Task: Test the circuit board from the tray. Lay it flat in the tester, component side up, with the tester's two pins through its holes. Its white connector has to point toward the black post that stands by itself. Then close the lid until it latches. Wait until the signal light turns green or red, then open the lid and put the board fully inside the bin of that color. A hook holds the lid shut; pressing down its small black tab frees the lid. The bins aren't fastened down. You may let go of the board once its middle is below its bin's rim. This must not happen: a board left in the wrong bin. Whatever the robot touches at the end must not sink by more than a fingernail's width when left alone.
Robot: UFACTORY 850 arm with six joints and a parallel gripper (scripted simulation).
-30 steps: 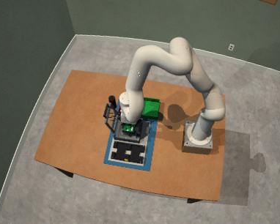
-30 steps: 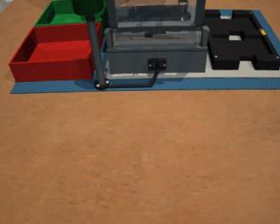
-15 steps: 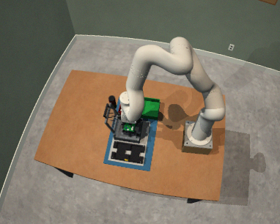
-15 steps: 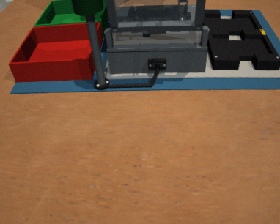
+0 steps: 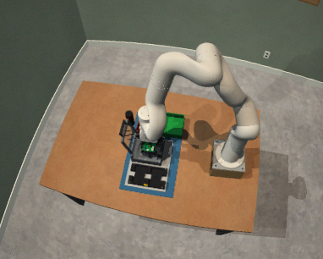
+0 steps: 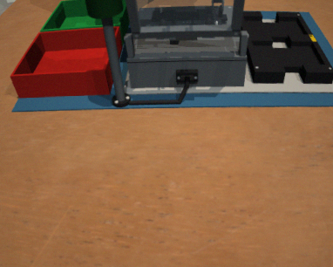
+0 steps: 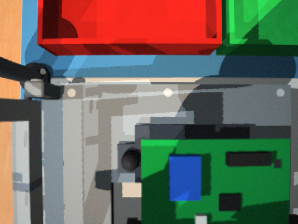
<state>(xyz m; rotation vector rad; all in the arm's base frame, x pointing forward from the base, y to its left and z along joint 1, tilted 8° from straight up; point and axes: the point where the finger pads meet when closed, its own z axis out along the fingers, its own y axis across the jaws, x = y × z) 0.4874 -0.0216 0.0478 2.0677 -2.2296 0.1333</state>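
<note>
Now: hand right at the green circuit board. Round my hand: green bin: 12 cm behind, 19 cm to the right, 12 cm below; lid: 13 cm ahead, 1 cm to the right, 5 cm above; red bin: 3 cm ahead, 20 cm to the right, 12 cm below.
</note>
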